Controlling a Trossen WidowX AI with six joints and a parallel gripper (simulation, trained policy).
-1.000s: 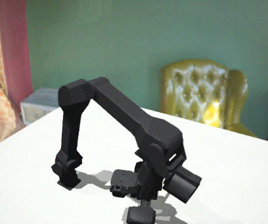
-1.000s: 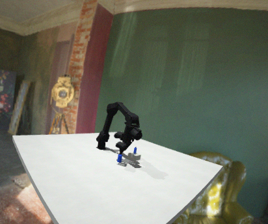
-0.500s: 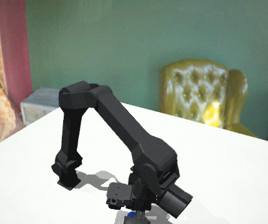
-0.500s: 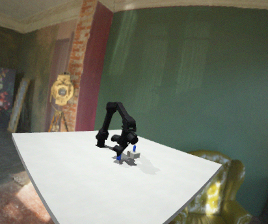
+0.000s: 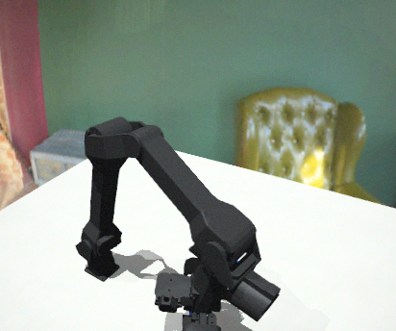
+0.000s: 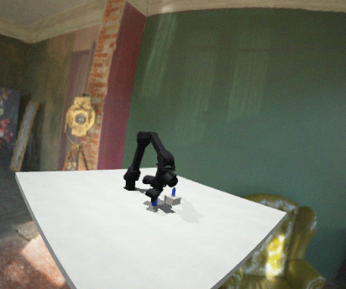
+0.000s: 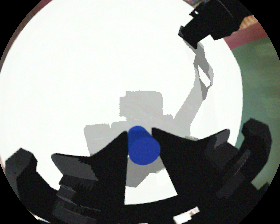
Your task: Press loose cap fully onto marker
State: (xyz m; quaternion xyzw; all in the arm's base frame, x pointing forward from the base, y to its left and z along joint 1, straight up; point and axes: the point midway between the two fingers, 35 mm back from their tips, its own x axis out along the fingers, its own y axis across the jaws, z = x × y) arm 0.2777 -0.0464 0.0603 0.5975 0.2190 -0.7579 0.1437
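Right now the pale holder block is 14 cm to the left of my gripper tip, 2 cm ahead of it and 1 cm below it. Round my gripper tip: blue cap 1 cm ahead.
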